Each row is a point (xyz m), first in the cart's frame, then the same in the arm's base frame.
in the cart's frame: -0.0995 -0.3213 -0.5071
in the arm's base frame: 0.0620 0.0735 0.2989
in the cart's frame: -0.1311 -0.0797 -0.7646
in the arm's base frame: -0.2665 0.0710 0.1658
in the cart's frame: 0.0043 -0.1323 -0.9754
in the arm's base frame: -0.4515 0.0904 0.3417
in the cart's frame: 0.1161 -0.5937 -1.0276
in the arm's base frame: -0.3111 0.2856 0.7543
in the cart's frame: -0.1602 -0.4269 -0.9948
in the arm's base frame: -0.3095 0.3796 0.4438
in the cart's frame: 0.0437 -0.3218 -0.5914
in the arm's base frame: -0.0362 0.0056 0.4145
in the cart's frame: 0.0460 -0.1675 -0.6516
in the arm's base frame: -0.1582 -0.0558 0.3208
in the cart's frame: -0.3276 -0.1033 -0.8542
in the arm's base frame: -0.3014 0.2634 0.0711
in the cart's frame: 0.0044 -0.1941 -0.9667
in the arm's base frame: -0.4164 0.1207 0.3834
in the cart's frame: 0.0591 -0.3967 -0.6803
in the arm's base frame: -0.0837 0.0730 0.4979
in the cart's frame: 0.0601 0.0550 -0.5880
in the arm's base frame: -0.2037 -0.2152 0.1586
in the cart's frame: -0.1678 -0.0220 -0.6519
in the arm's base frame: -0.1869 0.0186 0.0747
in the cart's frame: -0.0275 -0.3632 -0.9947
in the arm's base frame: -0.3603 0.2486 0.4878
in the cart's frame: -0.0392 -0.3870 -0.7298
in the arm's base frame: -0.1148 0.1593 0.4365
